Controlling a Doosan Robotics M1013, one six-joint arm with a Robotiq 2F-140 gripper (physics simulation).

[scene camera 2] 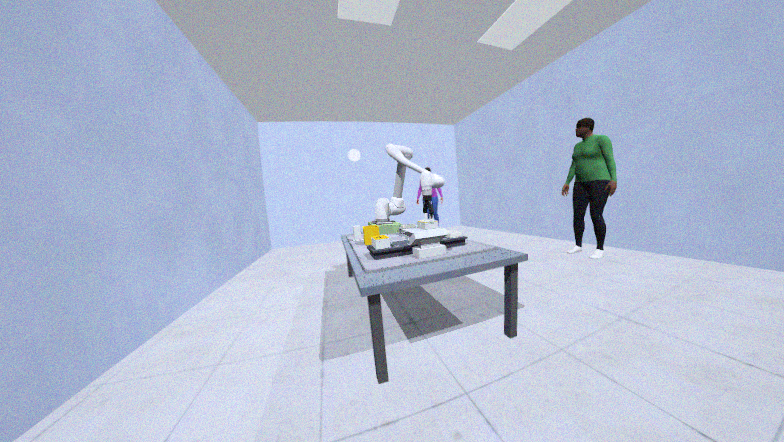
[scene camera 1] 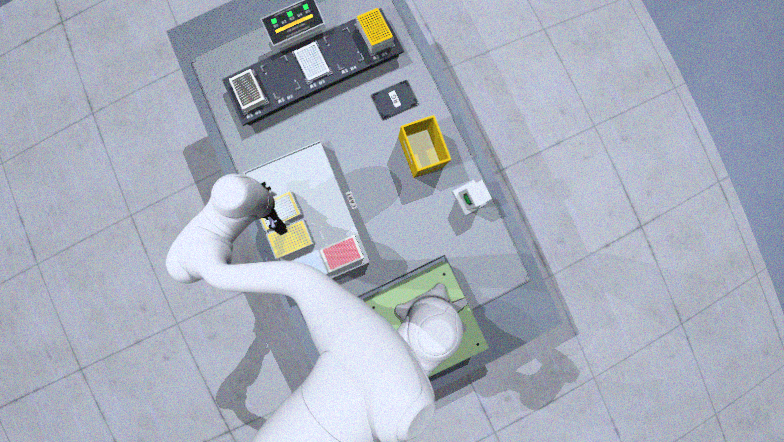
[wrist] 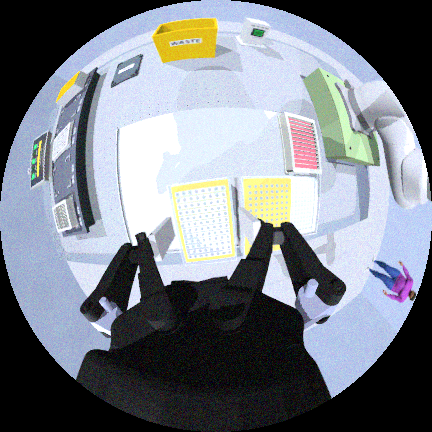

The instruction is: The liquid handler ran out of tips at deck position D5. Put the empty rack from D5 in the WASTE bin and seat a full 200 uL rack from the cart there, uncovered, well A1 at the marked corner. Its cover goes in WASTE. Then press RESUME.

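Places are measured from the arm's base along level axes (x ahead, y left, z up), in centimetres.
Pixels of known places: gripper, between the fingertips: (scene camera 2: 428, 221) (scene camera 1: 279, 210) (wrist: 205, 221); arm's base, origin of its link: (scene camera 2: 382, 223) (wrist: 355, 111).
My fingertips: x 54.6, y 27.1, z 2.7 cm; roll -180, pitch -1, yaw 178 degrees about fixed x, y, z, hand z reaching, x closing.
For each thing: its top centre in the pictures, then the offset to it from my fingertips. "spot": a spot on its surface instead. Level surfaces: height alone.
- cart, centre of its top: (wrist: 227, 175) (scene camera 1: 305, 216) (scene camera 2: 420, 227) dx -5.0, dy -6.0, dz -5.9 cm
- yellow-edged rack with pale wells, centre of its top: (wrist: 203, 226) (scene camera 1: 276, 210) dx +0.3, dy +0.5, dz +0.5 cm
- deck, height of its surface: dz -7.0 cm
- rack with dark holes, centre of its top: (wrist: 60, 216) (scene camera 1: 246, 89) (scene camera 2: 450, 231) dx +44.2, dy -7.8, dz -3.9 cm
- white rack, centre of its top: (scene camera 1: 311, 61) (wrist: 59, 141) dx +43.4, dy -32.6, dz -5.6 cm
- yellow WASTE bin, centre of its top: (scene camera 1: 426, 142) (scene camera 2: 370, 226) dx -2.6, dy -52.7, dz +1.0 cm
- red rack, centre of its top: (wrist: 305, 142) (scene camera 1: 341, 253) dx -21.8, dy -11.2, dz -3.4 cm
- pale flat piece, centre of its top: (wrist: 303, 206) (scene camera 1: 304, 268) dx -20.5, dy +2.2, dz -5.1 cm
- white box with a green face, a spot on its surface: (scene camera 1: 467, 198) spot: dx -25.2, dy -57.2, dz -3.1 cm
- dark labelled plate, centre of its top: (scene camera 1: 394, 98) (wrist: 125, 67) dx +19.2, dy -53.5, dz -11.1 cm
My gripper (scene camera 1: 272, 207) (scene camera 2: 429, 215) (wrist: 205, 221) is open and empty above the cart (scene camera 1: 307, 164) (wrist: 210, 130). Its fingers stand on either side of a yellow-edged rack with pale wells (scene camera 1: 287, 206) (wrist: 204, 220); the right finger overlaps a yellow rack (scene camera 1: 290, 239) (wrist: 267, 197) in the wrist view. The deck (scene camera 1: 280, 76) (wrist: 65, 167) holds a rack with dark holes (scene camera 1: 247, 88) (wrist: 64, 216), a white rack (scene camera 1: 311, 60) (wrist: 62, 140) and a yellow rack (scene camera 1: 376, 28) (wrist: 70, 87). Deck labels are unreadable. The yellow WASTE bin (scene camera 1: 407, 152) (wrist: 192, 47) stands upright.
A red rack (scene camera 1: 341, 254) (wrist: 304, 142) and a pale flat piece (scene camera 1: 310, 262) (wrist: 304, 205) are on the cart. A white box with a green face (scene camera 1: 467, 198) (wrist: 258, 32) stands near the bin. A dark labelled plate (scene camera 1: 384, 104) (wrist: 120, 77) lies between bin and deck.
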